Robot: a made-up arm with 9 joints. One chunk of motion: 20 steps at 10 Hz.
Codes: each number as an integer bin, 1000 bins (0 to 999) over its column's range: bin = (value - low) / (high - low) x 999, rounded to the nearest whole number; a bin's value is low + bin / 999 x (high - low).
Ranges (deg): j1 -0.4..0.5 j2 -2.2..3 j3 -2.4..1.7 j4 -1.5..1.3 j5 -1.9..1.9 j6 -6.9..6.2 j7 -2.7..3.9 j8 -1..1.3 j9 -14.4..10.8
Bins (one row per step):
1: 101 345 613 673 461 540 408 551 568
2: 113 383 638 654 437 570 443 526 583
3: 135 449 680 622 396 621 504 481 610
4: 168 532 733 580 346 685 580 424 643
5: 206 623 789 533 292 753 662 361 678
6: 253 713 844 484 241 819 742 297 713
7: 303 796 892 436 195 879 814 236 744
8: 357 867 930 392 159 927 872 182 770
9: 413 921 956 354 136 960 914 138 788
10: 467 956 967 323 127 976 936 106 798
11: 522 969 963 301 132 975 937 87 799
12: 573 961 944 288 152 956 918 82 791
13: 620 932 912 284 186 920 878 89 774
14: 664 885 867 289 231 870 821 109 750
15: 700 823 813 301 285 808 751 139 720
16: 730 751 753 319 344 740 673 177 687
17: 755 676 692 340 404 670 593 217 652
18: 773 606 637 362 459 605 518 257 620
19: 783 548 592 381 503 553 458 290 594
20: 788 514 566 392 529 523 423 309 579
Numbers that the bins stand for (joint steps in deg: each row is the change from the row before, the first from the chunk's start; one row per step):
1: -0.309 -0.404 0.116 0.386 -0.146 0.181 -0.005 0.269 -0.072
2: -0.298 -0.206 0.218 0.333 -0.238 0.574 0.227 0.211 0.306
3: -0.278 0.137 0.391 0.243 -0.394 1.243 0.630 0.107 0.987
4: -0.249 0.569 0.608 0.126 -0.584 2.082 1.132 -0.024 1.820
5: -0.214 1.043 0.838 -0.006 -0.789 2.974 1.674 -0.169 2.703
6: -0.172 1.511 1.064 -0.143 -0.983 3.840 2.202 -0.316 3.586
7: -0.127 1.943 1.261 -0.278 -1.158 4.626 2.678 -0.457 4.368
8: -0.078 2.313 1.417 -0.401 -1.295 5.256 3.061 -0.581 5.023
9: -0.028 2.594 1.524 -0.508 -1.383 5.689 3.338 -0.682 5.477
10: 0.021 2.776 1.569 -0.595 -1.417 5.898 3.484 -0.756 5.730
11: 0.070 2.844 1.552 -0.656 -1.398 5.885 3.490 -0.800 5.755
12: 0.116 2.802 1.474 -0.693 -1.322 5.636 3.365 -0.811 5.553
13: 0.159 2.651 1.343 -0.704 -1.192 5.164 3.101 -0.795 5.124
14: 0.198 2.407 1.158 -0.690 -1.021 4.508 2.724 -0.749 4.519
15: 0.231 2.084 0.937 -0.656 -0.816 3.695 2.262 -0.680 3.762
16: 0.258 1.709 0.690 -0.606 -0.591 2.804 1.746 -0.592 2.930
17: 0.280 1.319 0.440 -0.547 -0.363 1.886 1.218 -0.500 2.047
18: 0.296 0.954 0.214 -0.485 -0.154 1.033 0.722 -0.408 1.240
19: 0.305 0.652 0.030 -0.432 0.013 0.352 0.326 -0.332 0.584
20: 0.310 0.475 -0.077 -0.401 0.112 -0.042 0.095 -0.289 0.205

